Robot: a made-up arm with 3 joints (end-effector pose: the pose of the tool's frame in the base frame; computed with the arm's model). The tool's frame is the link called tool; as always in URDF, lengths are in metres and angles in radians. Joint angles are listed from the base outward.
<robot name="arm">
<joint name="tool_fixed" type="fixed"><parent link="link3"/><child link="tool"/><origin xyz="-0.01 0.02 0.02" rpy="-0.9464 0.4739 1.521"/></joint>
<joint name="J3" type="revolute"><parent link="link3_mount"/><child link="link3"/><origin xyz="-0.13 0.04 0" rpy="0 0 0"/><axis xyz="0 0 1"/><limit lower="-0.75" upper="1.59" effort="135" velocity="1.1"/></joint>
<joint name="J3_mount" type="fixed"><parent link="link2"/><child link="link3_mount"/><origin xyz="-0.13 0.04 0" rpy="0 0 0"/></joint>
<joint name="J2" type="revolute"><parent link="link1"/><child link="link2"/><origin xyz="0.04 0.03 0.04" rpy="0 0 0"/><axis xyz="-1 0 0"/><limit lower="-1.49" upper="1.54" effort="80" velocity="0.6"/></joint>
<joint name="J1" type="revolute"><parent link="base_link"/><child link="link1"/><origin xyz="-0.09 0.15 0.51" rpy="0 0 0"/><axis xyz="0 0 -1"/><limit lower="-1.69" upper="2.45" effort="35" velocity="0.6"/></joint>
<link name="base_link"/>
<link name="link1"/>
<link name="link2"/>
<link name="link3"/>
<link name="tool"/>
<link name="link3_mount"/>
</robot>
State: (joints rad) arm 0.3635 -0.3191 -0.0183
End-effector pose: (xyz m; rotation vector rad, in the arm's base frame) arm -0.2624 0.3427 0.6004 -0.9055 -0.4022 1.1289
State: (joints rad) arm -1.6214 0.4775 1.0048
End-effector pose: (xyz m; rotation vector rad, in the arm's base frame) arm -0.1899 -0.0976 0.5299 0.3310 0.8370 -1.5869
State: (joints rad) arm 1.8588 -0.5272 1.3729
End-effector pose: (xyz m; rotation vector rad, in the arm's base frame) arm 0.0592 0.3578 0.6046 -1.4968 -0.3948 0.8793
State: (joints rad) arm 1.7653 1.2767 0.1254
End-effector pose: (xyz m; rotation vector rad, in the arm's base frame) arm 0.0312 0.3630 0.4614 -0.4906 1.5946 0.7450
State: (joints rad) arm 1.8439 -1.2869 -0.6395
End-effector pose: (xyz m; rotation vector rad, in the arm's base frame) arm 0.0062 0.3475 0.6535 -0.4080 -0.4432 -1.0153
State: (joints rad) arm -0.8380 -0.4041 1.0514
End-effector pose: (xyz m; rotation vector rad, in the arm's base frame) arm -0.3241 0.0347 0.6003 0.1417 1.7564 -2.2843
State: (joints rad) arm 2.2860 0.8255 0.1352
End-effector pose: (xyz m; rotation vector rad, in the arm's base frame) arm 0.1467 0.2525 0.4912 -0.3285 1.3214 0.0952
